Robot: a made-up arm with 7 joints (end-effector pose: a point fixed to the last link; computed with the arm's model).
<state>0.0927 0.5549 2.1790 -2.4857 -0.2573 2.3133 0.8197</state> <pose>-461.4 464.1 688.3 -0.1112 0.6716 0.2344 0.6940</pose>
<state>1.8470 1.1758 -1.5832 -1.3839 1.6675 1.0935 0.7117</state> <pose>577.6 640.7 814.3 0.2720 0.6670 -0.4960 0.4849</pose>
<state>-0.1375 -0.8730 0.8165 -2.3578 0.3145 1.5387 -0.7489</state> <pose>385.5 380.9 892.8 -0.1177 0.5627 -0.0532 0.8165</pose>
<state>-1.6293 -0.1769 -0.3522 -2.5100 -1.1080 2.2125 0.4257</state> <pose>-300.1 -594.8 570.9 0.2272 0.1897 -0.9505 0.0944</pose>
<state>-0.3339 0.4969 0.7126 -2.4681 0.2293 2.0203 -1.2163</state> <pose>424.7 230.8 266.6 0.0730 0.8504 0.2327 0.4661</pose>
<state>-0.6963 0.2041 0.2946 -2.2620 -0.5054 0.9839 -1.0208</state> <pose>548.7 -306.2 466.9 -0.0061 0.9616 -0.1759 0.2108</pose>
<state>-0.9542 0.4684 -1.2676 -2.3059 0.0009 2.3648 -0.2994</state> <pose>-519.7 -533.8 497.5 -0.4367 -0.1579 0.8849 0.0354</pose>
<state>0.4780 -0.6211 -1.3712 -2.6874 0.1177 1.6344 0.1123</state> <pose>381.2 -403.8 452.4 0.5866 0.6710 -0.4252 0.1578</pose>
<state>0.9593 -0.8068 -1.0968 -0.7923 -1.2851 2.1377 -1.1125</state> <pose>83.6 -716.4 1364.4 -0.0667 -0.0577 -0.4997 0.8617</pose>
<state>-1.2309 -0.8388 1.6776 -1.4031 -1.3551 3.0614 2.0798</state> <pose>507.7 703.0 911.9 0.5165 -0.0874 0.1511 0.8383</pose>
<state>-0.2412 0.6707 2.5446 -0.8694 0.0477 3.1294 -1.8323</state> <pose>217.8 225.7 1564.4 0.5423 -0.4057 0.5627 0.4741</pose>
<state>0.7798 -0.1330 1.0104 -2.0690 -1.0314 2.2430 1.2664</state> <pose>-191.9 699.2 786.6 0.2646 0.1940 0.1994 0.9233</pose>
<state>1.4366 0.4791 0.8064 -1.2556 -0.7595 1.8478 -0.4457</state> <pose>-400.9 756.2 945.7 -0.3061 0.2156 0.6365 0.6743</pose>
